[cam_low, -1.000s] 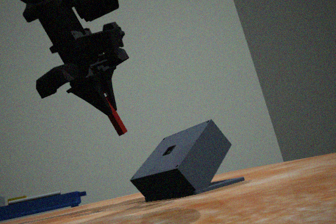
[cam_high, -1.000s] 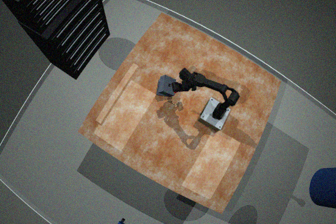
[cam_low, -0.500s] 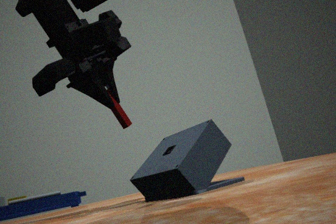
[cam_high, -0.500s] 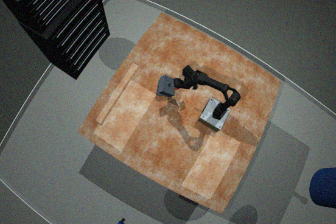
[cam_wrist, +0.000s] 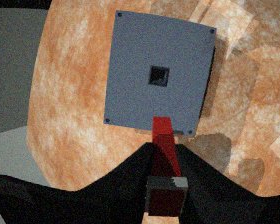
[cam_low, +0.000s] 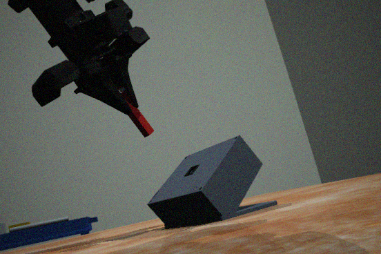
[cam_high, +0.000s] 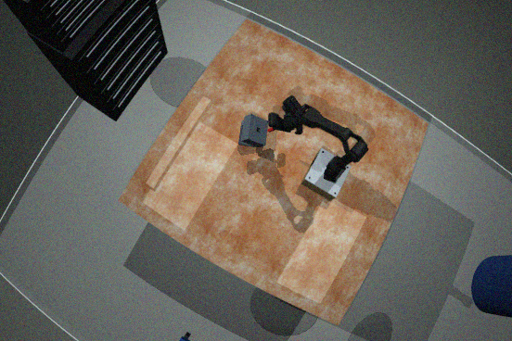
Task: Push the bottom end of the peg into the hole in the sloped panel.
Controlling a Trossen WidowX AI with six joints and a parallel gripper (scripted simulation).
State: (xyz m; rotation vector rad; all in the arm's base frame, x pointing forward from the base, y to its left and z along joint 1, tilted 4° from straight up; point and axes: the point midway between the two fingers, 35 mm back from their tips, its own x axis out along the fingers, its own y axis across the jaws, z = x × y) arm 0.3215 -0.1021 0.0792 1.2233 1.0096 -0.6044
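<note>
Now: gripper tip 12 cm above the blue-grey sloped panel block and 9 cm short of it. From my gripper tip the other things lie so: red peg 1 cm behind, 1 cm above.
</note>
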